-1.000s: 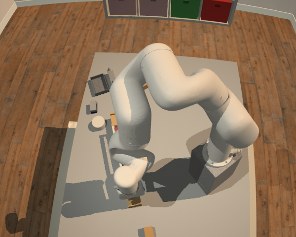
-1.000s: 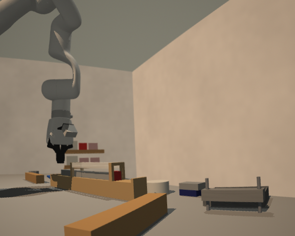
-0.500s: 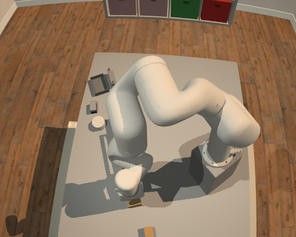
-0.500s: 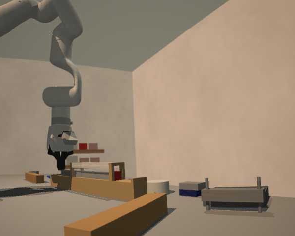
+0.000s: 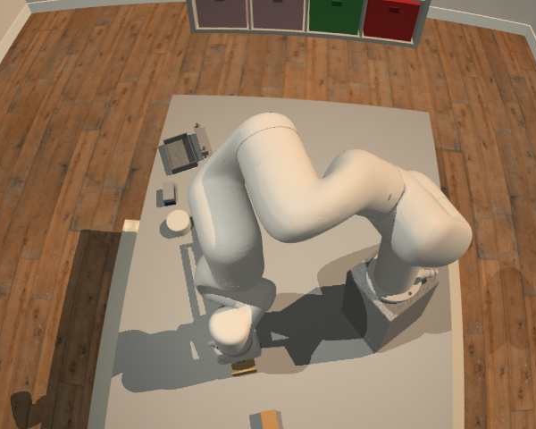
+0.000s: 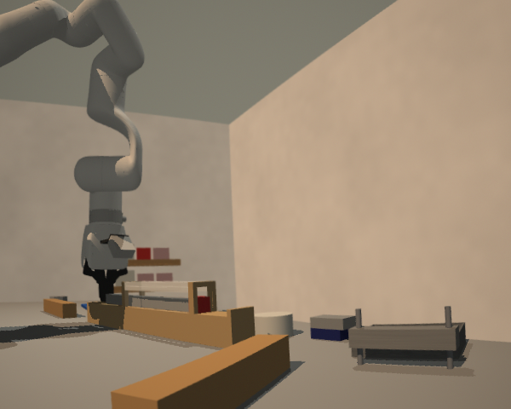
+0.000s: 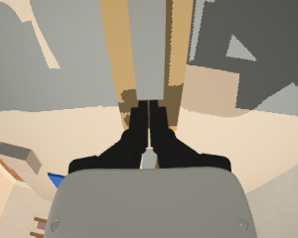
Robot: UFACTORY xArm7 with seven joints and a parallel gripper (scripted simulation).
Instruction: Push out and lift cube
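Right now my hand is 330 mm to the left of the red cube, 70 mm short of it and 10 mm above it. The rest, counted from my hand: blue-and-grey box: 470 mm to the right, 210 mm ahead, 50 mm below; wooden beam: 600 mm to the right, 50 mm below, 50 mm behind; wooden channel: 230 mm to the right, 50 mm ahead, 10 mm below.
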